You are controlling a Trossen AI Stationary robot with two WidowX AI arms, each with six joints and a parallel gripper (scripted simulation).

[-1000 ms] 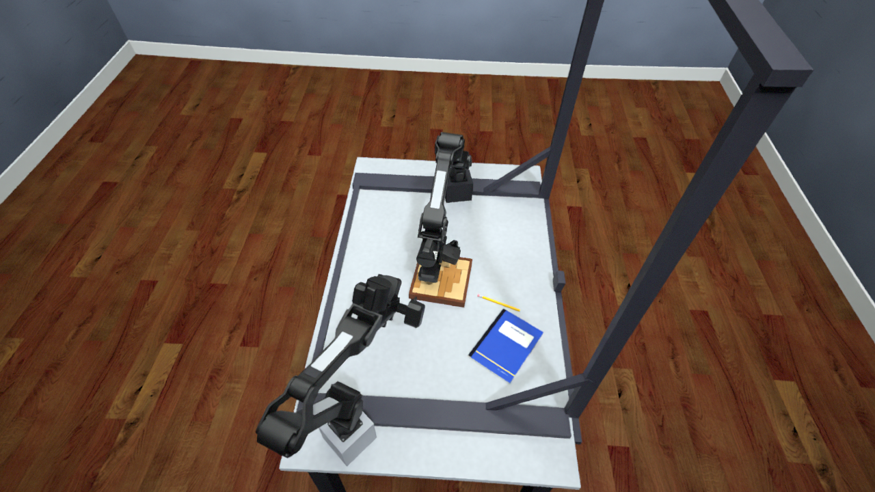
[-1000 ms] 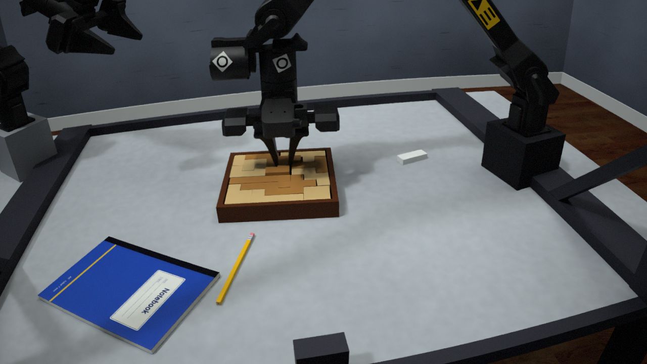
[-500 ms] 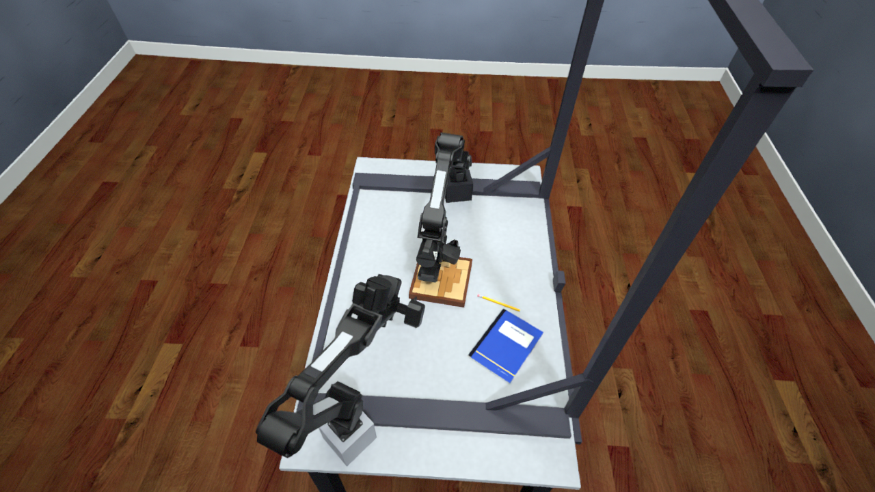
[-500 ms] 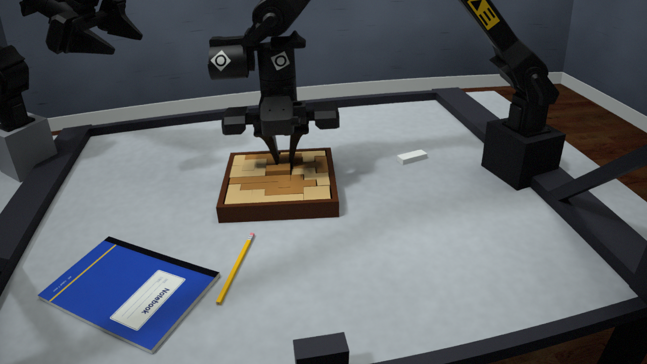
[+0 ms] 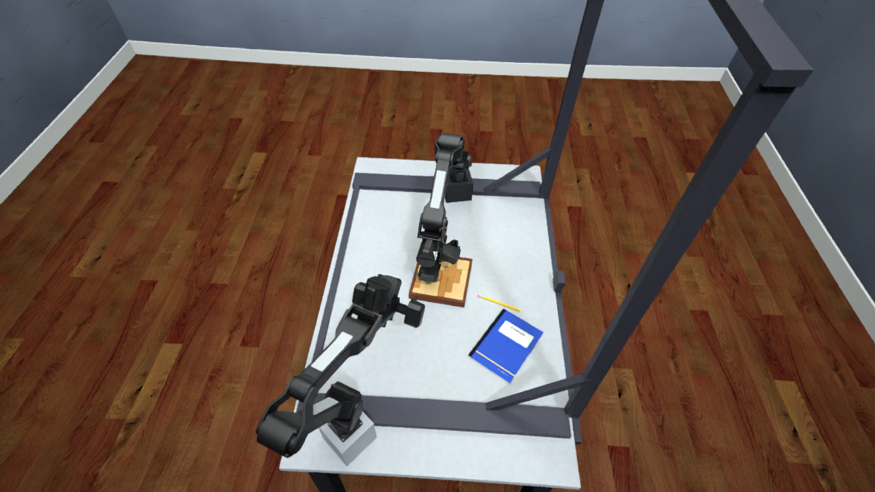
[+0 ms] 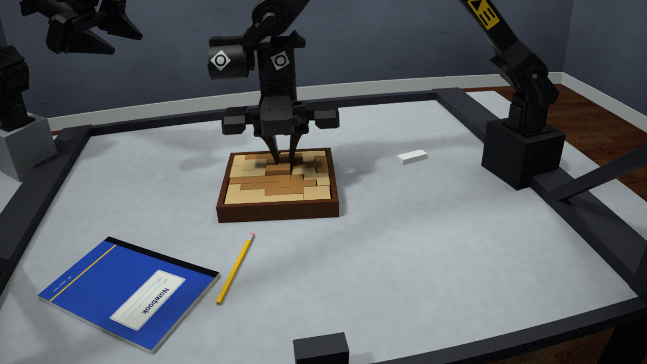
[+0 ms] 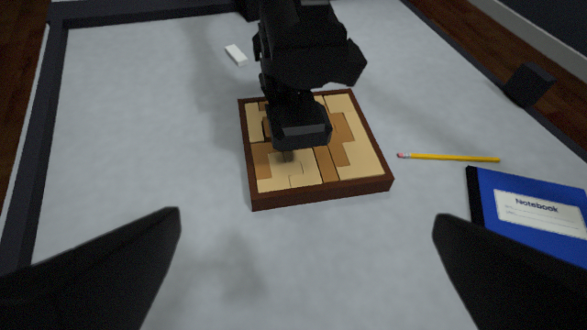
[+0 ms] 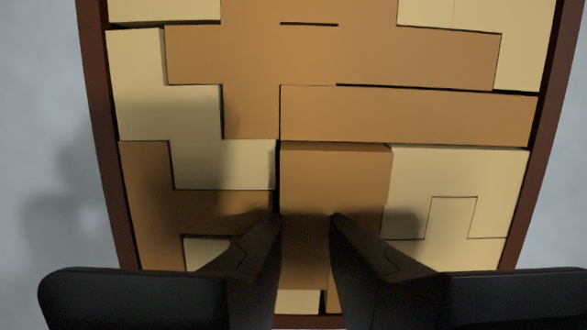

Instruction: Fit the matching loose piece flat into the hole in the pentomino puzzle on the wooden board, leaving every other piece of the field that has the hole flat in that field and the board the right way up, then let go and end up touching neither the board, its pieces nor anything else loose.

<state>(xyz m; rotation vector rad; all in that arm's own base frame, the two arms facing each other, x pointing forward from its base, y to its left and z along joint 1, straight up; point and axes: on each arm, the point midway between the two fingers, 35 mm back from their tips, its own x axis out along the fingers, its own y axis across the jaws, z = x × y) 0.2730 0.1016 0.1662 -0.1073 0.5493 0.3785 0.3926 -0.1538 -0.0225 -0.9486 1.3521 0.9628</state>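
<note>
Right now the wooden puzzle board is 50 mm below my right hand and 30 mm behind it. Round my right hand: yellow pencil 240 mm behind, 60 mm below, 30 mm to the left; then white eraser 220 mm to the right, 80 mm ahead, 60 mm below.
</note>
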